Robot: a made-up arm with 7 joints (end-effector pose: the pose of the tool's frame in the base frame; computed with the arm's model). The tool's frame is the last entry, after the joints. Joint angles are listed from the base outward.
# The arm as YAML. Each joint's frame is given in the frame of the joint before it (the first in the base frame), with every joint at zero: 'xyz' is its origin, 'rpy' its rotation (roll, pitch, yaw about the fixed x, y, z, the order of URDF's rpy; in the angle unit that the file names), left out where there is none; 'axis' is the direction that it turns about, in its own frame. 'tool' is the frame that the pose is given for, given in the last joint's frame.
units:
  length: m
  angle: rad
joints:
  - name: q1
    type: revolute
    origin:
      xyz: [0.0, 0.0, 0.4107]
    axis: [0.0, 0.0, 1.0]
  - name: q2
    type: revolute
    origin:
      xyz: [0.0, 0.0, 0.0]
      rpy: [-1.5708, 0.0, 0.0]
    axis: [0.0, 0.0, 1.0]
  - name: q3
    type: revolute
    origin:
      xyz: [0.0, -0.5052, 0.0]
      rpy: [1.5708, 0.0, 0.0]
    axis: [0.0, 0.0, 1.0]
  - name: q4
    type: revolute
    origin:
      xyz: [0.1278, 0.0, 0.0]
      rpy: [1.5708, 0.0, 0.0]
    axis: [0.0, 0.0, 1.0]
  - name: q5
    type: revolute
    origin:
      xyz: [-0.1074, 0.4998, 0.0]
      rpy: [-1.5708, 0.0, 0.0]
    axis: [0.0, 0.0, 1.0]
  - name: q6
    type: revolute
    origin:
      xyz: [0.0, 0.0, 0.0]
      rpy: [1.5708, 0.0, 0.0]
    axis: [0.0, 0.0, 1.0]
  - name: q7
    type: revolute
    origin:
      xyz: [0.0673, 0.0, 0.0]
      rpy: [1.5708, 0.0, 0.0]
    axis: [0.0, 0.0, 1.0]
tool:
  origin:
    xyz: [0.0, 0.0, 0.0]
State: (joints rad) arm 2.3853 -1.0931 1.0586 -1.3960 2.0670 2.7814 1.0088
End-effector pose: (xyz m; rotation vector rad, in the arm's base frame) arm -0.0431 -0.6768 1.0369 -0.6715 -1.6074 2.3508
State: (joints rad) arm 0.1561 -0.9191 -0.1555 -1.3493 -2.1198 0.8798 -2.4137
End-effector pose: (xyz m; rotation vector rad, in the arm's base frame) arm -0.1965 -0.1675 1.3636 2.2392 0.6888 -1.1943
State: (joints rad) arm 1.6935 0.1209 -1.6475 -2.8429 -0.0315 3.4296 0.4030
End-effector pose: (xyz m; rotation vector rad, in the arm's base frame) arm 0.4315 0.0337 0.5101 -2.9519 0.4274 -0.9299
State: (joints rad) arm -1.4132 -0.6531 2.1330 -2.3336 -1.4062 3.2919 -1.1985
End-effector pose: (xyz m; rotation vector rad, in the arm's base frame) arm 0.3679 0.5000 0.3948 -0.5674 2.5079 -0.0424
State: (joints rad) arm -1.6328 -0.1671 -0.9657 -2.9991 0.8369 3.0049 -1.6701
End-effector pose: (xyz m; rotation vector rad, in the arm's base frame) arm -0.3254 -0.1328 0.4598 1.8805 -2.2671 0.3182
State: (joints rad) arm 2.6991 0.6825 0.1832 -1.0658 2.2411 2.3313 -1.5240
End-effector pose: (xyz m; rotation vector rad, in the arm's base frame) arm -0.9052 0.3536 0.7045 -0.2734 -1.1904 0.9401
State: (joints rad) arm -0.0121 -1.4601 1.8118 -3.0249 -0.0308 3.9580 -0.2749
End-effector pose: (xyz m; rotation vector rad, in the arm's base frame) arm -0.0799 0.3237 0.3387 0.3131 2.1127 1.4106
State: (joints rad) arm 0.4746 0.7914 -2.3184 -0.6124 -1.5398 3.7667 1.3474
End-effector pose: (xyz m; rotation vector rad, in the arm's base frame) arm 0.6124 0.0230 1.1928 0.9543 0.7493 0.8243
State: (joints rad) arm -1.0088 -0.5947 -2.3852 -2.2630 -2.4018 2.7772 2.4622
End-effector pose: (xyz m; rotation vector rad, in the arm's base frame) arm -0.5922 0.1486 0.3752 -0.7277 -2.3564 0.0500
